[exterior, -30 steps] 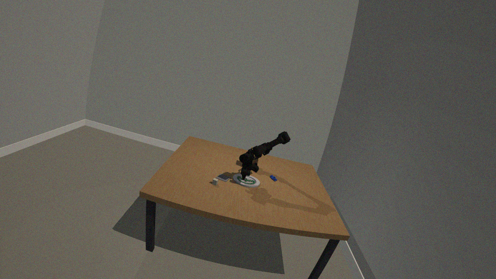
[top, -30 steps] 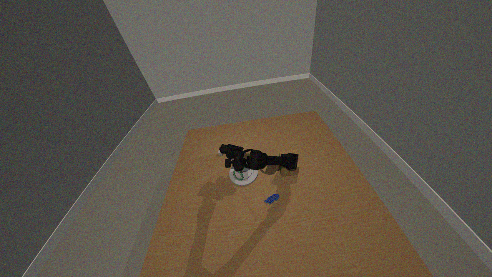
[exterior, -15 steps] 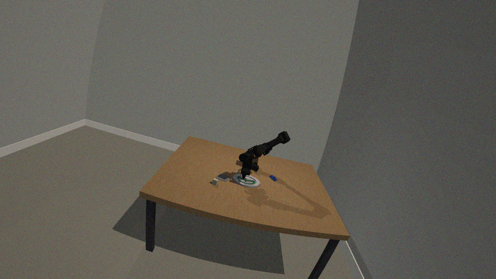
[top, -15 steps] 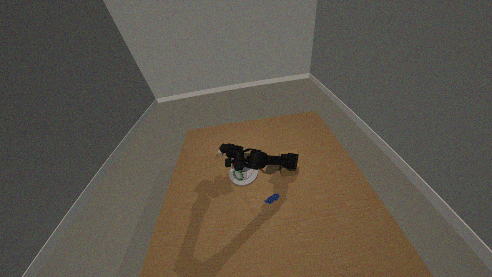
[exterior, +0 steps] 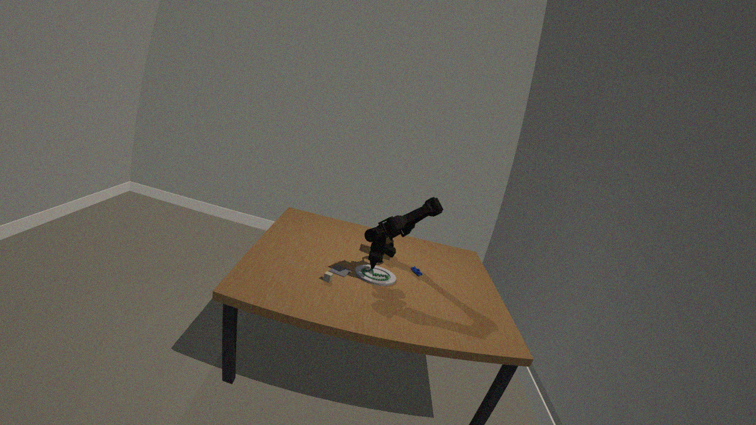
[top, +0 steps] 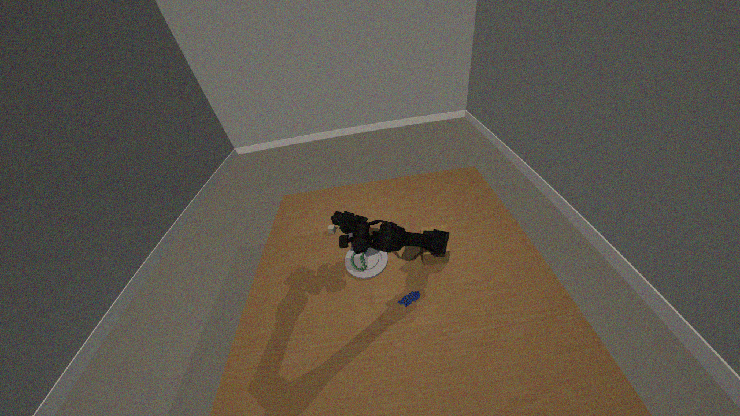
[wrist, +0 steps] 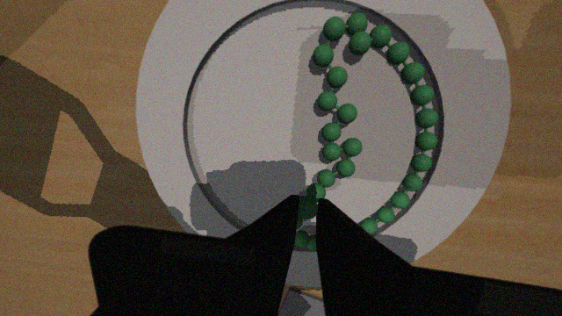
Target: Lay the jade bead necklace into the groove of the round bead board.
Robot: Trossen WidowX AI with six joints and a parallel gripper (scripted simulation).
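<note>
Now: gripper tip 3 cm above the round bead board, 2 cm to the right of it and 1 cm past it. Also, from my gripper tip: pale block 18 cm to the right, 18 cm ahead, 2 cm below; then flat grey plate 14 cm to the right, 4 cm below, 4 cm ahead.
</note>
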